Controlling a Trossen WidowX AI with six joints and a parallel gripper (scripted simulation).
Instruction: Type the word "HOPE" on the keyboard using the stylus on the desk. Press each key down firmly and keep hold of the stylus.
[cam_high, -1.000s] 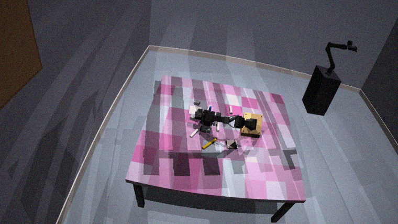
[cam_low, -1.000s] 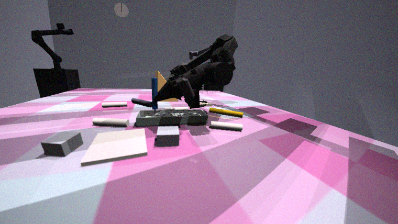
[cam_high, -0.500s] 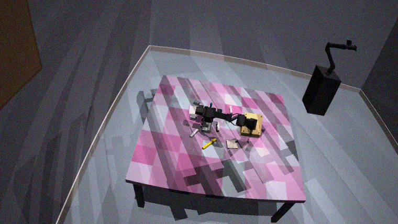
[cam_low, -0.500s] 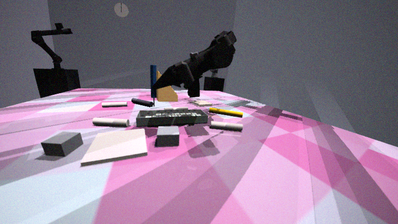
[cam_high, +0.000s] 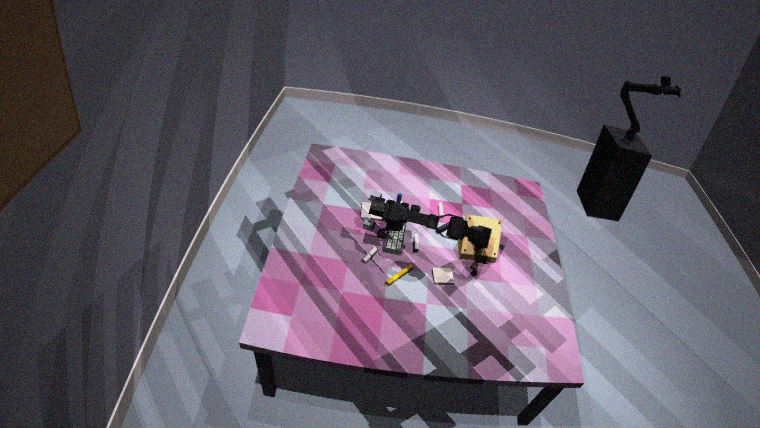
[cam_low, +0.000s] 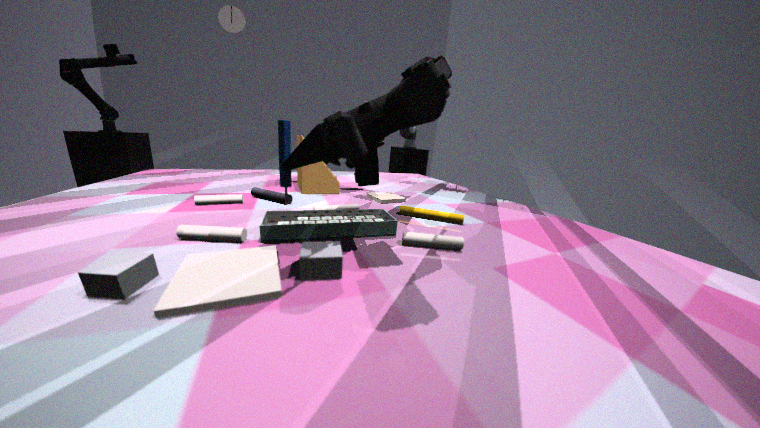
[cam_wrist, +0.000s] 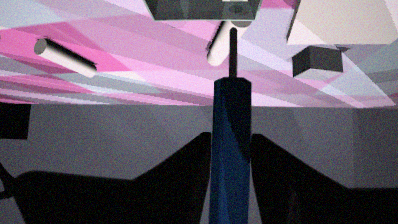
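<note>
Right now my gripper tip is 10 cm short of the white flat plate, 7 cm to the left of it and 10 cm above it. The rest, counted from my gripper tip: black cylinder (24 cm behind, 3 cm to the right, 10 cm below); yellow cylinder (3 cm behind, 30 cm to the left, 10 cm below); blue stylus (2 cm below).
</note>
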